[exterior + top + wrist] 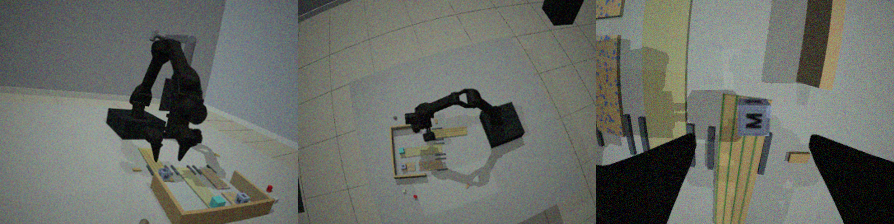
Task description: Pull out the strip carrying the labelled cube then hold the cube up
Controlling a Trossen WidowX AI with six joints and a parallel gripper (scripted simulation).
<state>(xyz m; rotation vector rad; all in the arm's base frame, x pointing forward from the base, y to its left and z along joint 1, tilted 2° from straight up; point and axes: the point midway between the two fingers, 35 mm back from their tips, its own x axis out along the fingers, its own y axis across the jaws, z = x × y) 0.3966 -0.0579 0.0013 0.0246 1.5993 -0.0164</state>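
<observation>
The strip is 100 mm behind my gripper tip, 60 mm below it and 20 mm to the left of it. From my gripper tip the other things lie so: red piece: 370 mm to the left, 170 mm ahead, 60 mm below.
</observation>
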